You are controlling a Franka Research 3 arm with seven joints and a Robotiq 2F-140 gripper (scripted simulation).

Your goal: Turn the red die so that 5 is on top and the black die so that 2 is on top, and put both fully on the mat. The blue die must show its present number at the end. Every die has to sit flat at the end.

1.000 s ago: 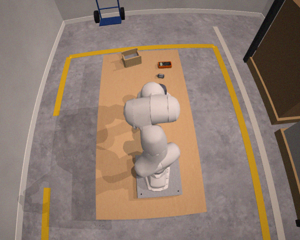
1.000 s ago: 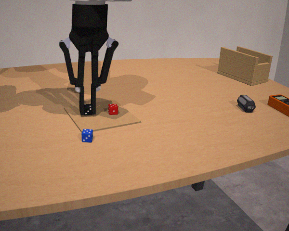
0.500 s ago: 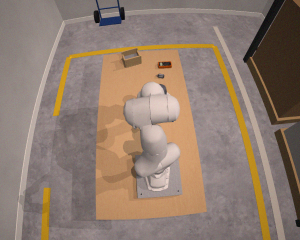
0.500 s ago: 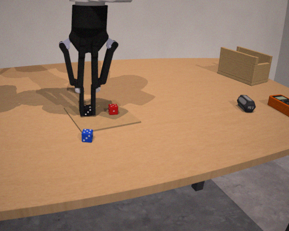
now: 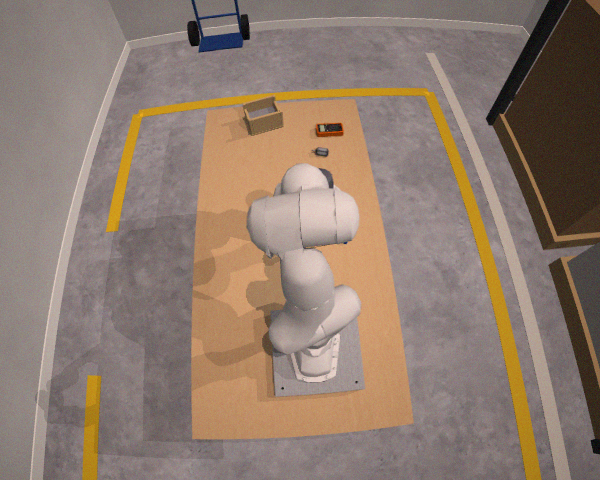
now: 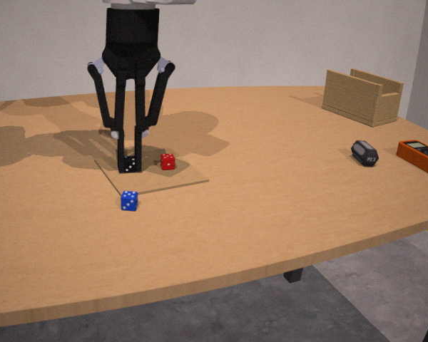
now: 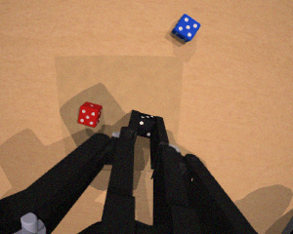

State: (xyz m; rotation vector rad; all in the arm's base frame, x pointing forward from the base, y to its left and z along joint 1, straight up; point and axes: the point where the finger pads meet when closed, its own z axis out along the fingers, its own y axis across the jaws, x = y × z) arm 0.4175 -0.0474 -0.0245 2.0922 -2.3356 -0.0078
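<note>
Now: the black die 2 cm below my hand. Also, from my hand: red die (6 cm ahead, 3 cm below, 1 cm to the right); then thin tan mat (4 cm below, 3 cm ahead); then blue die (11 cm to the right, 3 cm below, 3 cm behind).
</note>
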